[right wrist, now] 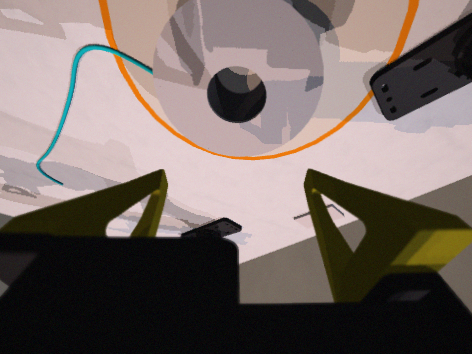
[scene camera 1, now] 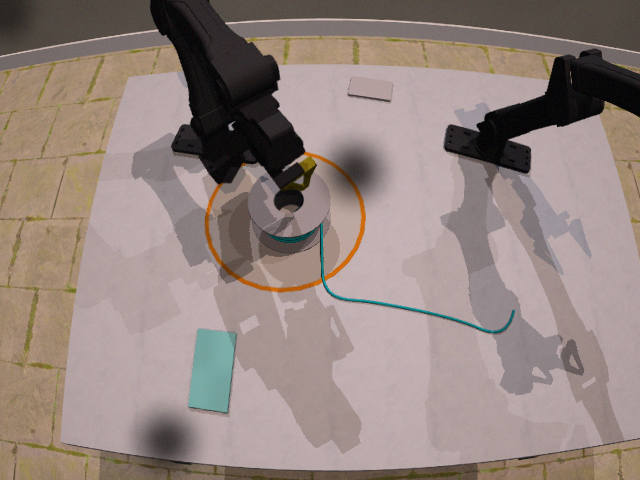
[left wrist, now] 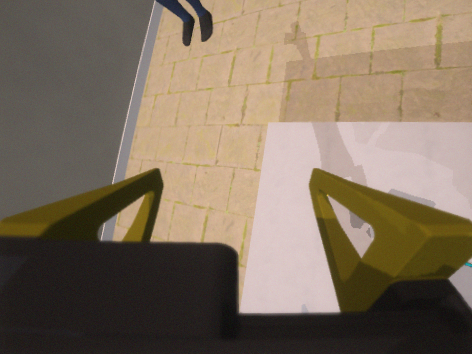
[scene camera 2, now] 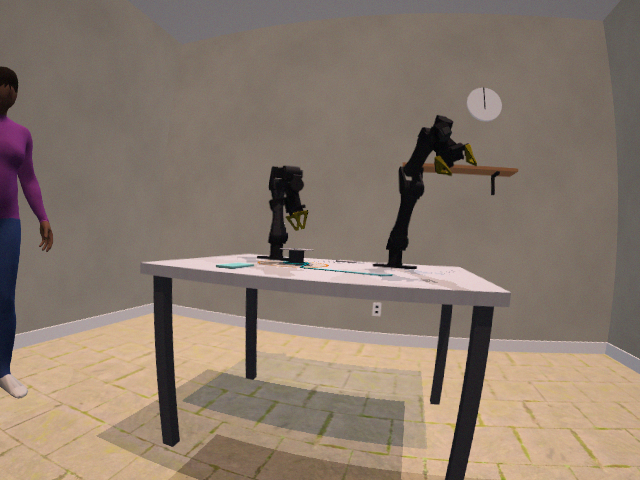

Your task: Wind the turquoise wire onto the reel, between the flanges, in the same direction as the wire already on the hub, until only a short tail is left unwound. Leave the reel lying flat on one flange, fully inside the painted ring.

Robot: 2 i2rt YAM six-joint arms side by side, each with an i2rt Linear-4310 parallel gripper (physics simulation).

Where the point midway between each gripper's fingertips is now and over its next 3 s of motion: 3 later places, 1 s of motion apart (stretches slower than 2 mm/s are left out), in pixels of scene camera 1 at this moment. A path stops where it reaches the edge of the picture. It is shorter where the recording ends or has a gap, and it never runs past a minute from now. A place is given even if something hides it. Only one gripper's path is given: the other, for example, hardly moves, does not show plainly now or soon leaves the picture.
My right gripper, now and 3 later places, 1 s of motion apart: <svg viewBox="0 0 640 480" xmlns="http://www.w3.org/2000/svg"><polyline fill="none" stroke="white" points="290,169 295,182 292,196 282,202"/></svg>
